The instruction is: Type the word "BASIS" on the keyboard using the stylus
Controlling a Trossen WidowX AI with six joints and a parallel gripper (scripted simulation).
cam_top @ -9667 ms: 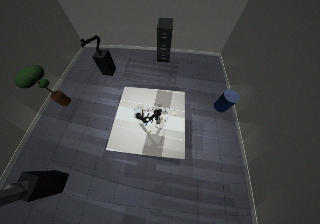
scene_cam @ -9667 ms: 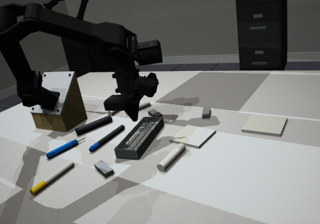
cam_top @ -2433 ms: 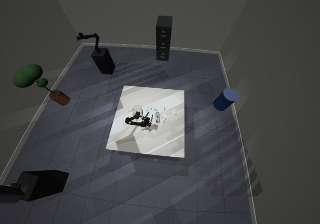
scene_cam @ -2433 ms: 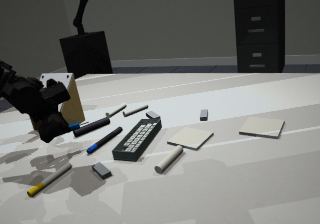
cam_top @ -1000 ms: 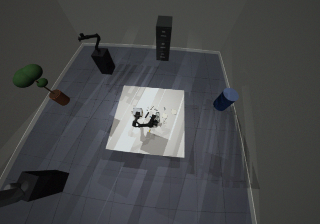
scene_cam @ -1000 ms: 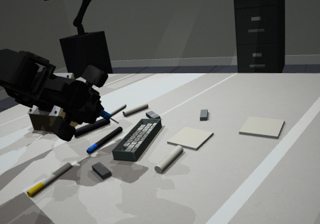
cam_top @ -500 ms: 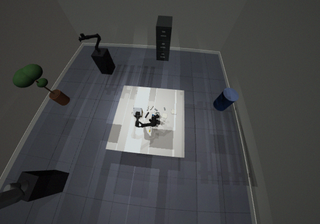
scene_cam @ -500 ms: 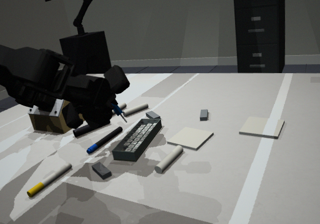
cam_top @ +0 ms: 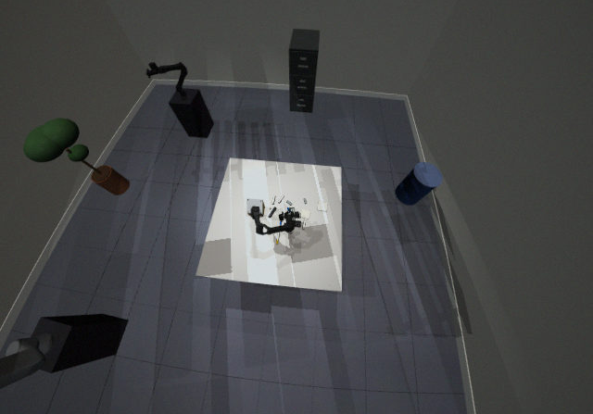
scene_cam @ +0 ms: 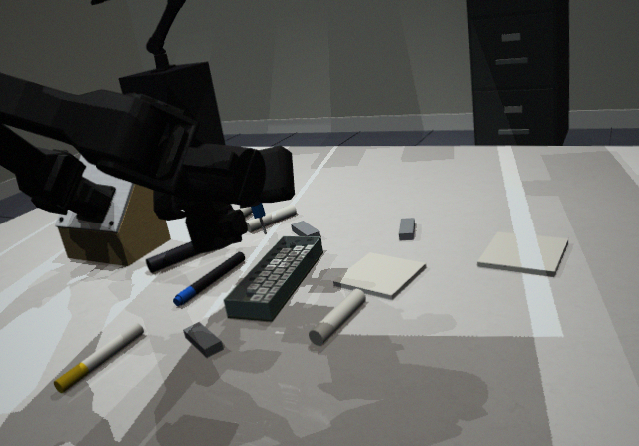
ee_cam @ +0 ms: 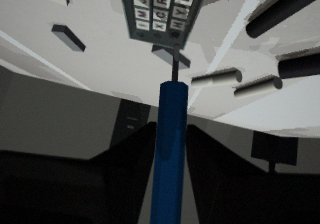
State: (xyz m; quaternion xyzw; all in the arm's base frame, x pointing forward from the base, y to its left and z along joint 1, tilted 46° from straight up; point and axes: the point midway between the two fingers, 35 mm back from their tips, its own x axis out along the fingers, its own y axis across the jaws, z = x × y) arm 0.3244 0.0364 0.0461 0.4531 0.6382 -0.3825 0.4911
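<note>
Now: the blue-tipped pen 7 cm behind my gripper tip, 7 cm to the right of it and 11 cm below it. From my gripper tip the other things lie so: yellow-tipped pen 7 cm behind, 25 cm to the right, 11 cm below; then dark cylinder 17 cm behind, 1 cm to the left, 11 cm below; then blue stylus 1 cm below.
</note>
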